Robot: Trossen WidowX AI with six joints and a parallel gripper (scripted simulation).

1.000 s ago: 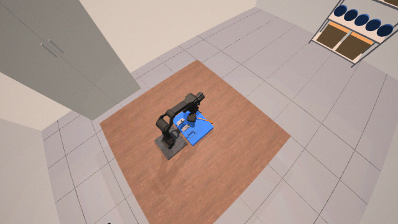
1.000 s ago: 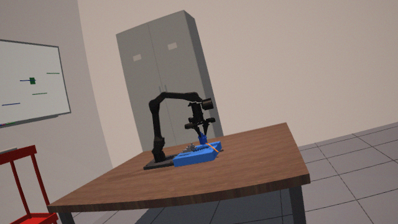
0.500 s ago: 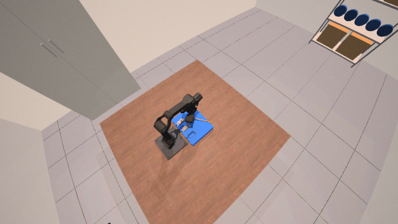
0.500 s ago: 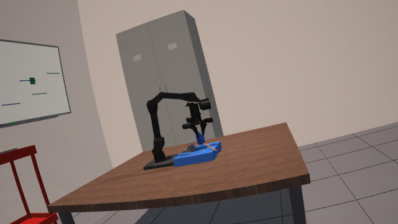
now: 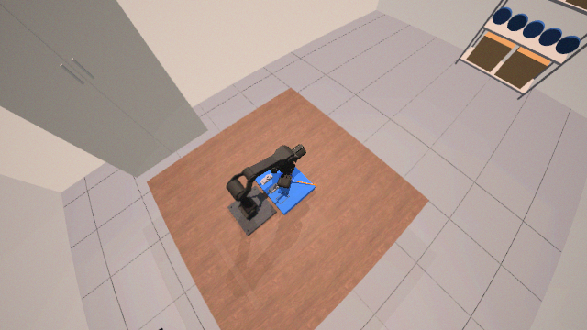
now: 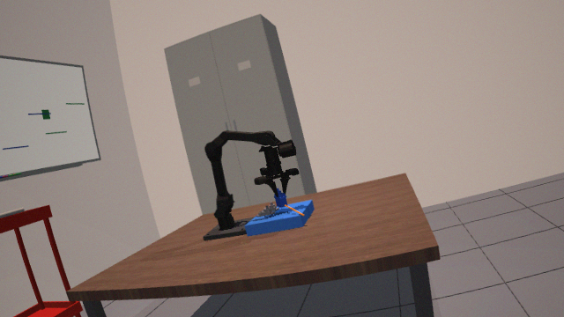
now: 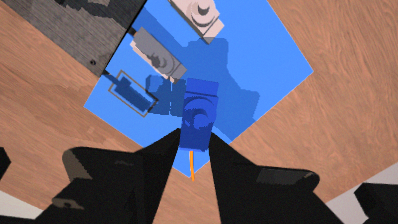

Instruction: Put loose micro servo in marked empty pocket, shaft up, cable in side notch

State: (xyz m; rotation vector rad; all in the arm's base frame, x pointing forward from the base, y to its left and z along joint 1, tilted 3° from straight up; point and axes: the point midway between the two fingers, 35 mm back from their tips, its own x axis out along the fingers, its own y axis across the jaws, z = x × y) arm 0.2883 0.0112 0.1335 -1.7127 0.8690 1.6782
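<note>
Right now the blue deck is 100 mm below my gripper tip, 30 mm to the left of it and 10 mm ahead of it.
</note>
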